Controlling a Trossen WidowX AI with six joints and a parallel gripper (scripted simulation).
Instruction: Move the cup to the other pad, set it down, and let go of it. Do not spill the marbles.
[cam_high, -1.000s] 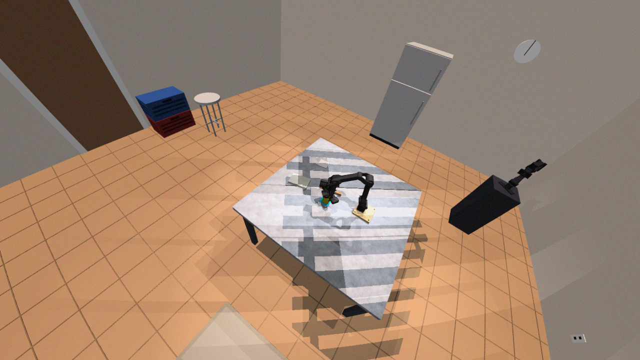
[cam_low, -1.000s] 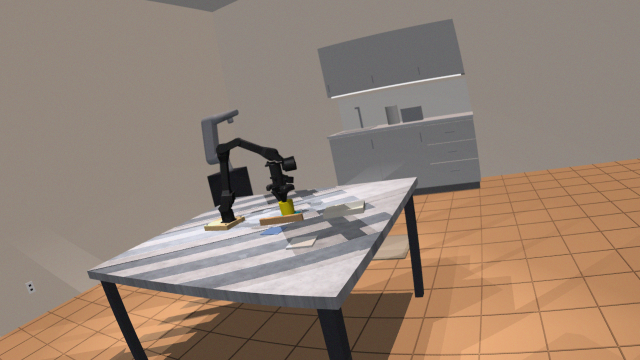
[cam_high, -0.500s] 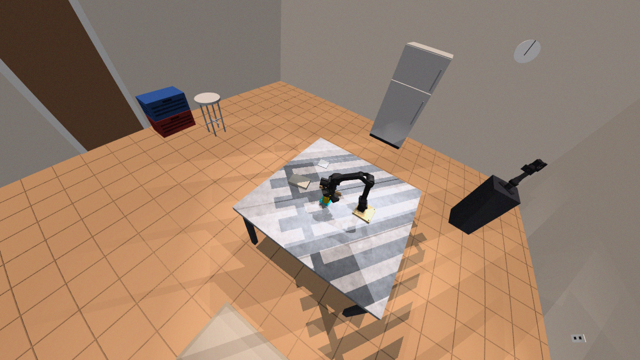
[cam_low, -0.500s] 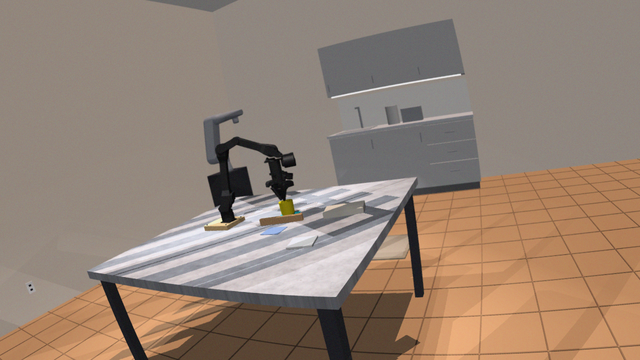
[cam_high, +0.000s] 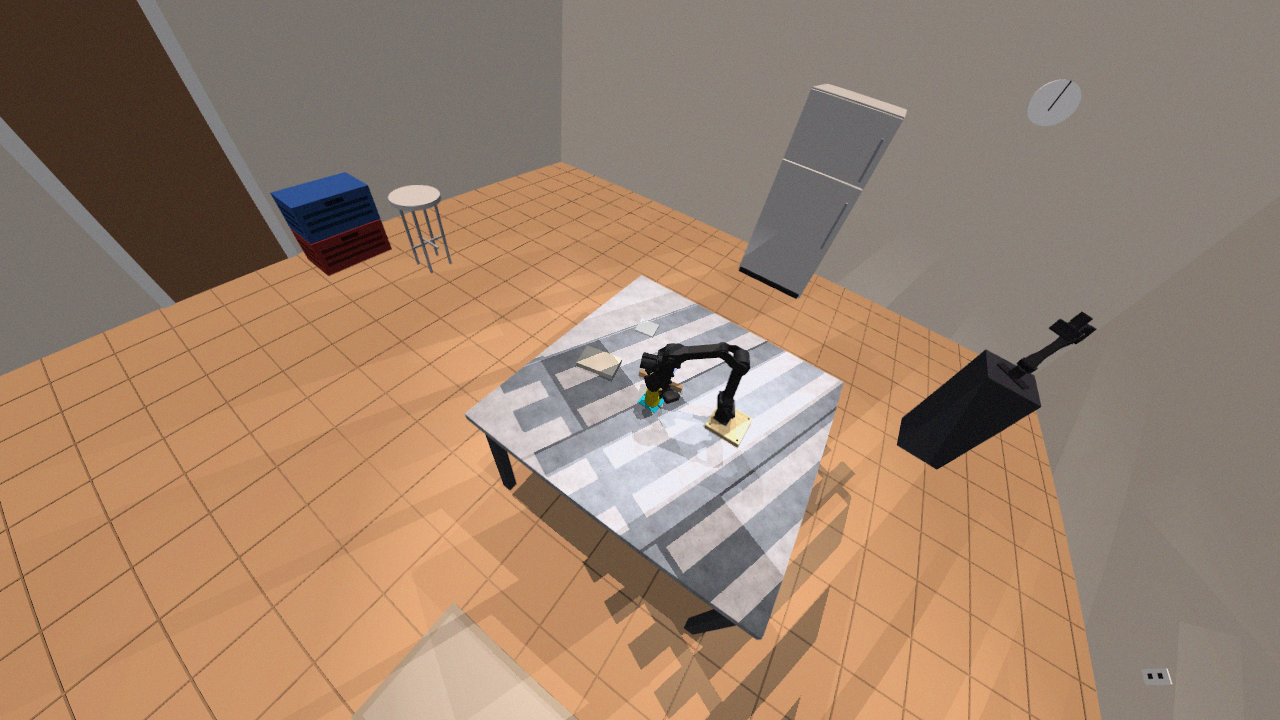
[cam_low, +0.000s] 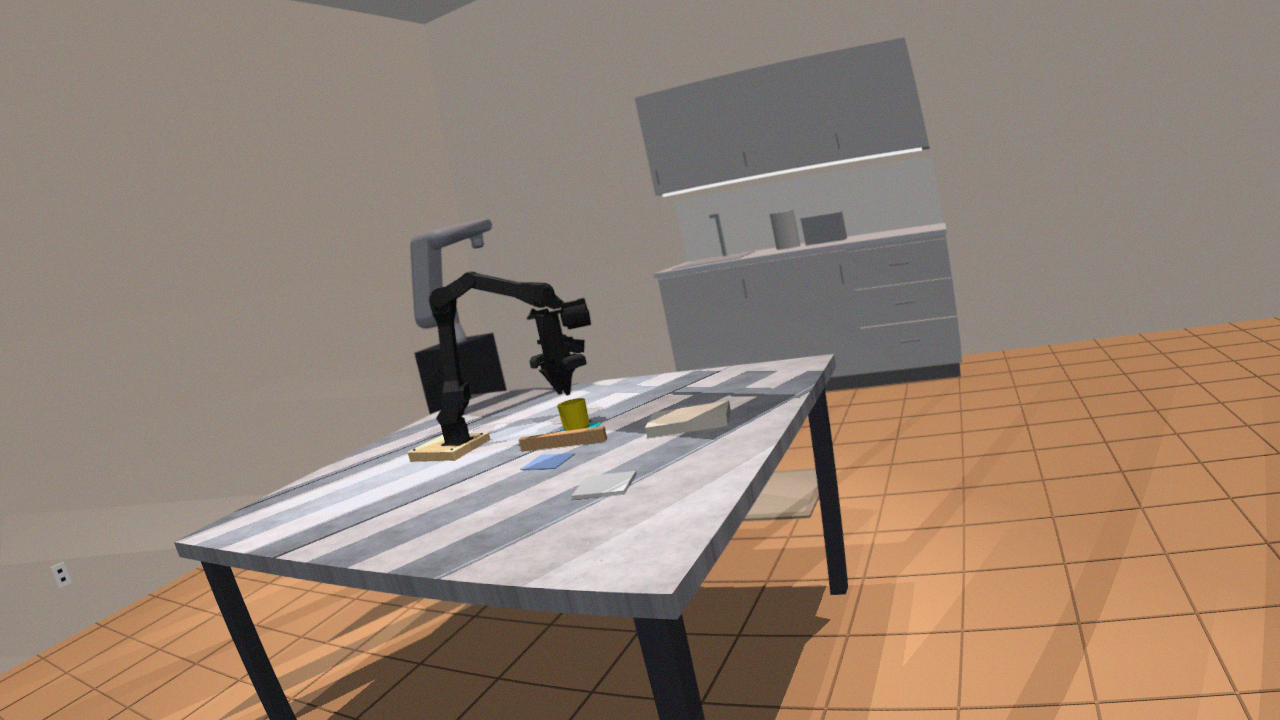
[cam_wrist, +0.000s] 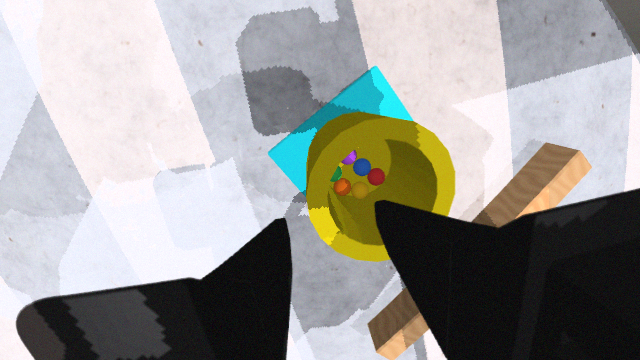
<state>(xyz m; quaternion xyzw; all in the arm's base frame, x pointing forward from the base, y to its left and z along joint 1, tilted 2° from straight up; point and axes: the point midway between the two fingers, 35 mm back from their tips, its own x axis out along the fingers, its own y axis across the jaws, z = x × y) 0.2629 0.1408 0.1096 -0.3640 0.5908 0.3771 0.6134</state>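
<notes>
The yellow cup lies 50 mm below my gripper tip, 20 mm ahead of it and 10 mm to the right of it. Round my gripper tip: red marble: 70 mm below, 30 mm to the right, 30 mm ahead; wooden bar: 130 mm to the right, 80 mm below, 60 mm ahead; cyan pad: 100 mm below, 30 mm ahead, 20 mm to the right.
</notes>
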